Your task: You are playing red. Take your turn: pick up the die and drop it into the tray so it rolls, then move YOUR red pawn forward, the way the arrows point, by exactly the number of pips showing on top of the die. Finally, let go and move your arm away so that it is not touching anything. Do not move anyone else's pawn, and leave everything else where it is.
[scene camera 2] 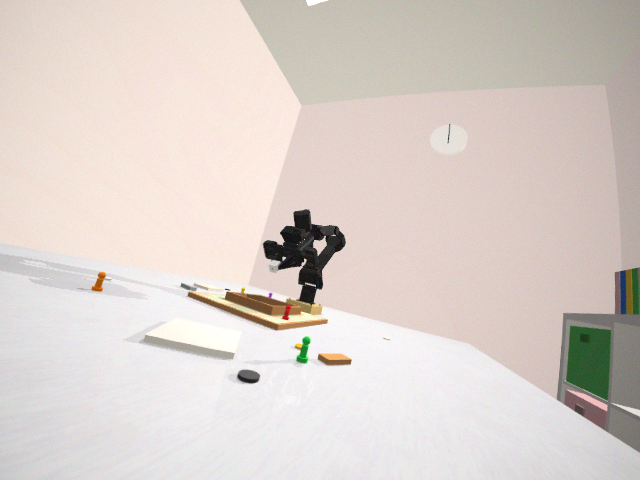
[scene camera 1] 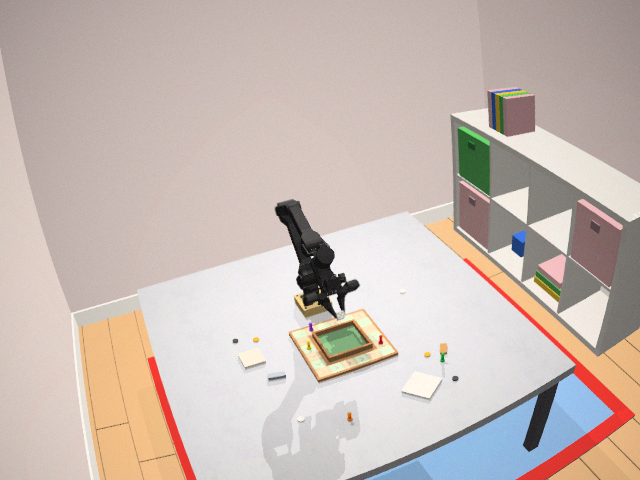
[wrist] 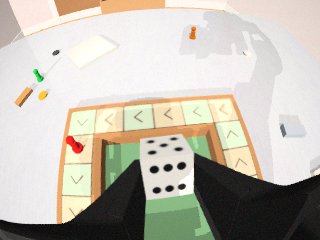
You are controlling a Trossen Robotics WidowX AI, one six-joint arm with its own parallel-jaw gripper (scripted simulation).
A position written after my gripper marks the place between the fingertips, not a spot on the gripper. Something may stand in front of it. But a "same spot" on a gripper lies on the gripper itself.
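My gripper is visible in the wrist view, in scene camera 1 and in scene camera 2 (274,267). On my gripper, (scene camera 1: 331,305) and (wrist: 226,197) are the same spot.
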